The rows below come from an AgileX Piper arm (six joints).
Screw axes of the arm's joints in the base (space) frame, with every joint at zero. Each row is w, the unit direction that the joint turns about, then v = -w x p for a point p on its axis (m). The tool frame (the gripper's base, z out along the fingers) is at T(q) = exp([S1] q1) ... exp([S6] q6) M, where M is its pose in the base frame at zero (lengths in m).
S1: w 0 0 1 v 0 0 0
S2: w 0 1 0 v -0.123 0 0
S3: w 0 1 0 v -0.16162 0 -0.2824
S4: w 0.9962 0 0.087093 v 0 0.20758 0
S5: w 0 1 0 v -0.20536 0 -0.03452
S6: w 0.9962 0 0.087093 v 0 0.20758 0
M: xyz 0.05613 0 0.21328 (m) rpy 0 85.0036 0 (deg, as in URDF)
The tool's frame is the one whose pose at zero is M.
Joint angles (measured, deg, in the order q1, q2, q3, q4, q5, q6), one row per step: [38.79 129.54 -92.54 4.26 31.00 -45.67]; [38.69 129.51 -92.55 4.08 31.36 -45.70]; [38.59 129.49 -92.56 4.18 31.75 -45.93]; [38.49 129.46 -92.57 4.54 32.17 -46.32]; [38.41 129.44 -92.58 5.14 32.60 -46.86]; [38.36 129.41 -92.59 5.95 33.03 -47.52]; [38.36 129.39 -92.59 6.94 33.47 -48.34]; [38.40 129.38 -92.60 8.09 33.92 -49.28]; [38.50 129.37 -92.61 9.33 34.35 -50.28]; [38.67 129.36 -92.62 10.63 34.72 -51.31]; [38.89 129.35 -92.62 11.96 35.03 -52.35]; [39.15 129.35 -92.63 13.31 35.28 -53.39]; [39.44 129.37 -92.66 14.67 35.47 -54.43]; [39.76 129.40 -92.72 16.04 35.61 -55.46]
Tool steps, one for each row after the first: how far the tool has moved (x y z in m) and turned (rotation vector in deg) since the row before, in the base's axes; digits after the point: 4 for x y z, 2 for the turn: [0.0002 -0.0010 0.0000 -0.32 0.15 0.04]; [0.0000 -0.0009 -0.0001 -0.22 0.27 0.08]; [-0.0001 -0.0007 0.0000 -0.11 0.38 0.09]; [-0.0004 -0.0004 0.0000 0.00 0.48 0.12]; [-0.0006 -0.0001 0.0001 0.11 0.54 0.15]; [-0.0010 0.0004 0.0000 0.18 0.61 0.26]; [-0.0013 0.0008 -0.0001 0.26 0.66 0.34]; [-0.0016 0.0012 0.0000 0.33 0.67 0.41]; [-0.0020 0.0018 0.0001 0.41 0.64 0.48]; [-0.0022 0.0022 0.0001 0.47 0.60 0.52]; [-0.0023 0.0025 0.0001 0.53 0.56 0.54]; [-0.0024 0.0028 0.0001 0.58 0.51 0.56]; [-0.0024 0.0031 0.0002 0.63 0.45 0.56]
